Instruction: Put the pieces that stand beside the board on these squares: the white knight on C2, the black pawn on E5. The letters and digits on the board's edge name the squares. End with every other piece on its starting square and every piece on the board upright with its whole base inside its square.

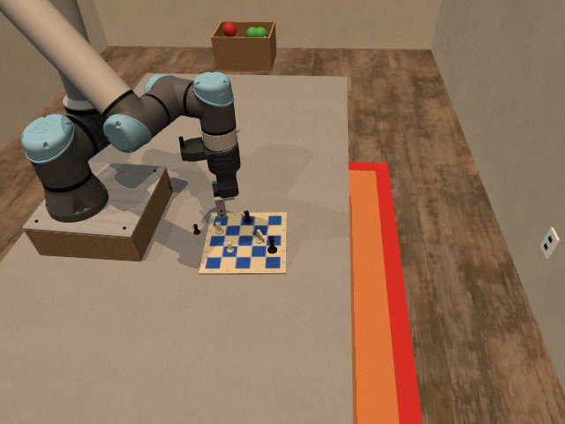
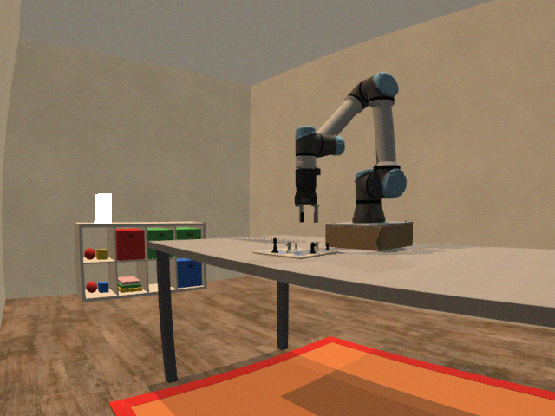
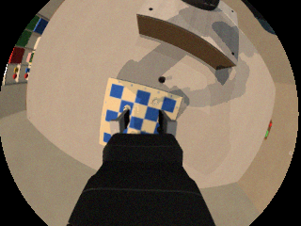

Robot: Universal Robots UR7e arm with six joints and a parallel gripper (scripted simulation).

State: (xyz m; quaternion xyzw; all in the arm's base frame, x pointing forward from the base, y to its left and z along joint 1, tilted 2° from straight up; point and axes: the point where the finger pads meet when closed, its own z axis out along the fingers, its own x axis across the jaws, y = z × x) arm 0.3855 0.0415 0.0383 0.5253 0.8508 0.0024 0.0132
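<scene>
The black pawn lies 90 mm behind my hand, 10 mm to the left of it and 110 mm below it. Round my hand: white knight 90 mm ahead, 10 mm to the left, 110 mm below; white pawn 30 mm ahead, 40 mm to the right, 110 mm below; chessboard 60 mm ahead, 120 mm below.
</scene>
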